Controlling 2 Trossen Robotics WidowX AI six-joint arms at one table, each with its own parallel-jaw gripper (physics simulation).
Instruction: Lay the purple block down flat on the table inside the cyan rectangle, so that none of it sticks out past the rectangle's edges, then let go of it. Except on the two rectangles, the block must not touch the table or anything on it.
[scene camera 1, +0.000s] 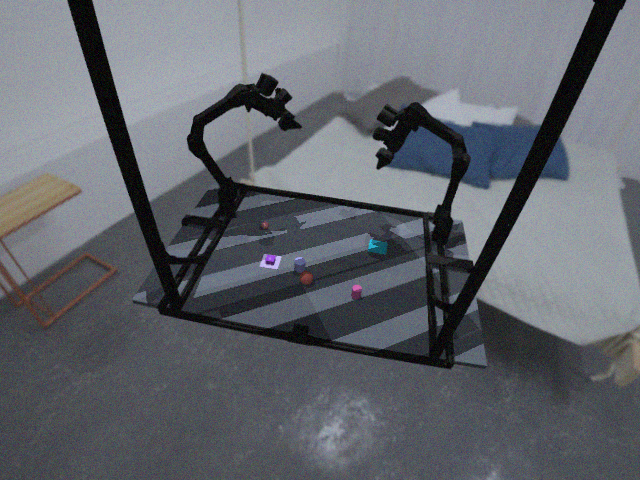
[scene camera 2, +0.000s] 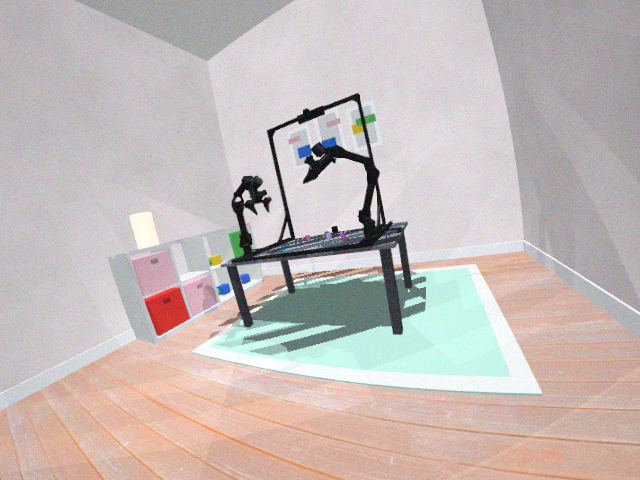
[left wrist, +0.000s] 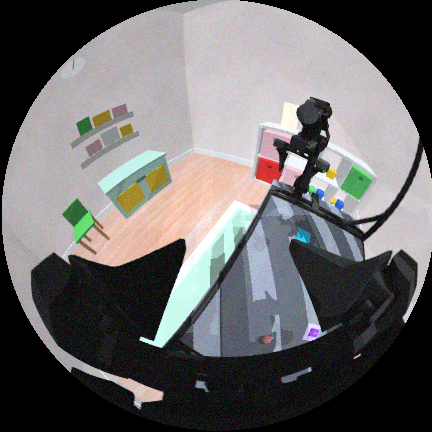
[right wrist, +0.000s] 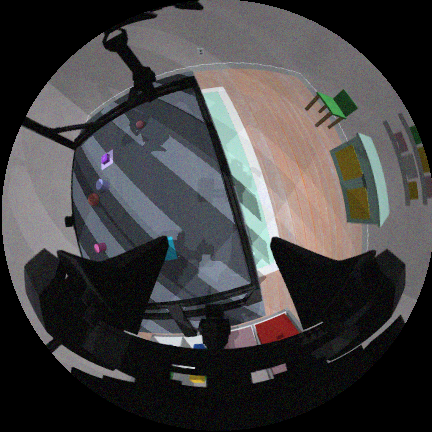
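The purple block lies on a pale lilac rectangle at the left of the table in scene camera 1. The cyan rectangle lies flat toward the right there; nothing stands on it. In the right wrist view a finger hides part of it. My left gripper is open and empty, high above the table. My right gripper is open and empty, high above the table beyond the cyan rectangle.
A blue-violet cylinder and a red ball stand between the two rectangles. A pink cylinder stands nearer the front. A smaller red ball lies farther back. A black frame edges the table.
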